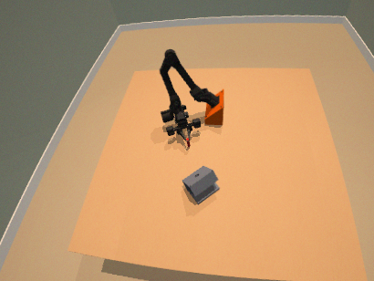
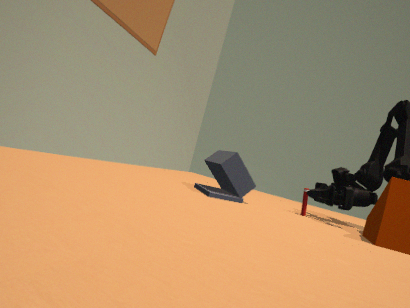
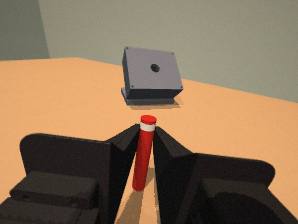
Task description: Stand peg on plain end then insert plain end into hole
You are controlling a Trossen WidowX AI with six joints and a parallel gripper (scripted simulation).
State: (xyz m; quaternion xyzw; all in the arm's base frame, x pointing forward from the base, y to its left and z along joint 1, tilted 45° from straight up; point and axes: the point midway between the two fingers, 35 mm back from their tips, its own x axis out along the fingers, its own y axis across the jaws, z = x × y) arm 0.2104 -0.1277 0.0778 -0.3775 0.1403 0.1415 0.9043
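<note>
Right now the red peg is 10 mm below my gripper tip. Also, from my gripper tip: grey sloped panel (220 mm ahead, 80 mm to the left); flat grey foot (240 mm ahead, 100 mm to the left, 60 mm below).
</note>
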